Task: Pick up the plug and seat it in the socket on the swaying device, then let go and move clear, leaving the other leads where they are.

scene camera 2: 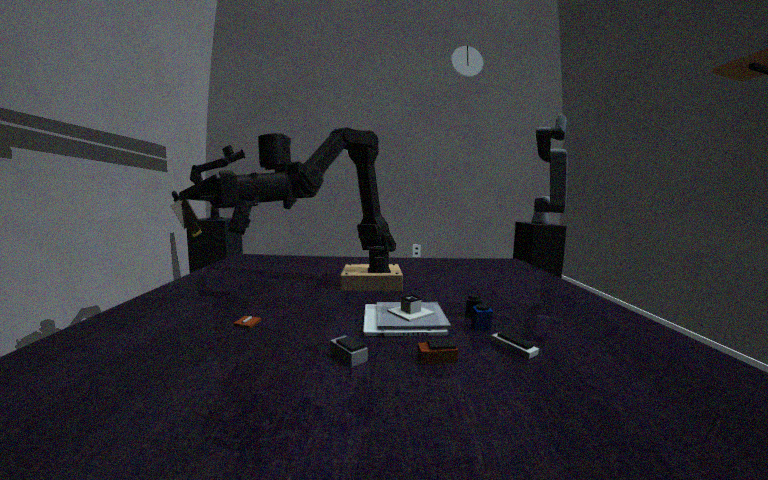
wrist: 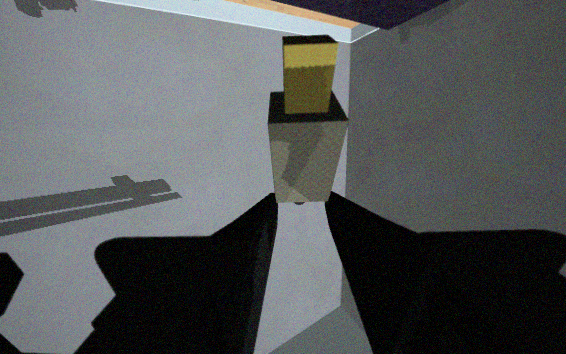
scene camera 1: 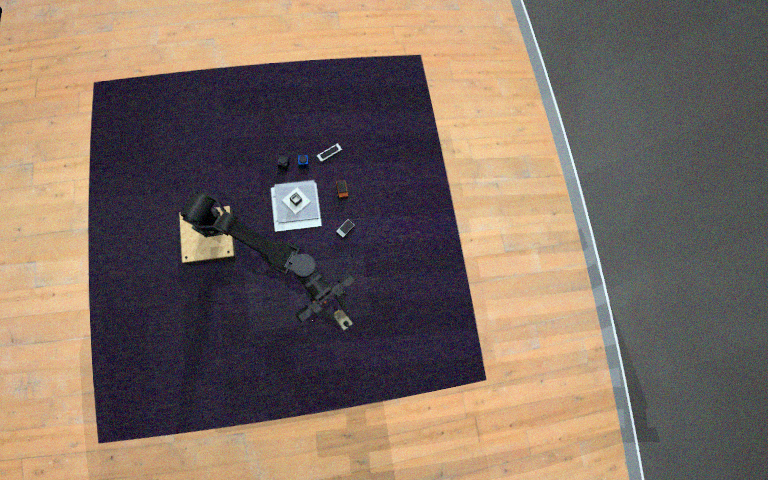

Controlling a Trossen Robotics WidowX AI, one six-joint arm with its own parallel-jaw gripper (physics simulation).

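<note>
The plug [scene camera 1: 340,318] [scene camera 2: 178,212] [wrist: 306,157] has a pale beige body and a yellow tip. My gripper [scene camera 1: 335,310] [scene camera 2: 177,197] [wrist: 301,198] is shut on its body, with a finger on each side. In scene camera 2 the plug is tilted, yellow end down, high above the dark mat. The socket [scene camera 1: 295,198] [scene camera 2: 411,305], a small grey block with a dark opening, stands on a white diamond plate on the device [scene camera 1: 283,223] [scene camera 2: 370,321], a stack of grey and white slabs. The gripper is well apart from the device, towards the lower right in scene camera 1.
Black [scene camera 1: 283,161] and blue [scene camera 1: 303,160] [scene camera 2: 482,318] blocks, a white strip [scene camera 1: 320,156] [scene camera 2: 532,352], an orange block [scene camera 1: 342,194] [scene camera 2: 437,355] and a grey block [scene camera 1: 341,231] [scene camera 2: 355,355] surround the device. A flat orange piece [scene camera 2: 242,322] lies left in scene camera 2.
</note>
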